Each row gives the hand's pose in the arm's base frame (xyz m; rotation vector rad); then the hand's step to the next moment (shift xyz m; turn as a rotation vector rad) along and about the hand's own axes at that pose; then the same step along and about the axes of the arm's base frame.
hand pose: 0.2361 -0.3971 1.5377 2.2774 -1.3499 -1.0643
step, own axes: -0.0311 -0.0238 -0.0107 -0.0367 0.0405 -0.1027
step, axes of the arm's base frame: 0.0138 0.0374 0.0077 0.0374 -0.0022 0.1101
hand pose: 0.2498 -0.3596 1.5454 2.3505 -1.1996 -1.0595
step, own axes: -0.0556 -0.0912 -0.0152 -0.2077 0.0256 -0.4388
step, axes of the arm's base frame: 0.0421 0.0985 -0.0132 0.2250 0.1204 0.4138
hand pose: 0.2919 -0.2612 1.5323 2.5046 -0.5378 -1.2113
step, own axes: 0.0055 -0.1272 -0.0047 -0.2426 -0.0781 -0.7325
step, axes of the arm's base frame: 0.0321 0.1103 -0.0552 0.4592 0.2600 0.5684
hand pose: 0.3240 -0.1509 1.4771 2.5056 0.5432 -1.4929
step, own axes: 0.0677 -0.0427 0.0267 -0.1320 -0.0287 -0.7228
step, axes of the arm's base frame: -0.0093 0.0453 -0.0706 0.5185 0.2357 0.4651
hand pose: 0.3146 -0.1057 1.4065 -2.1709 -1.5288 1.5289
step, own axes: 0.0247 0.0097 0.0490 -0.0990 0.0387 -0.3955
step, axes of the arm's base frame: -0.0299 -0.0081 -0.0463 0.3198 0.0818 0.2423
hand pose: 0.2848 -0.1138 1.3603 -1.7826 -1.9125 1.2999
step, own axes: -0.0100 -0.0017 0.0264 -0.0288 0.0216 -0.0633
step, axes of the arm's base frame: -0.0168 -0.0203 -0.0103 0.0649 -0.0004 0.0329
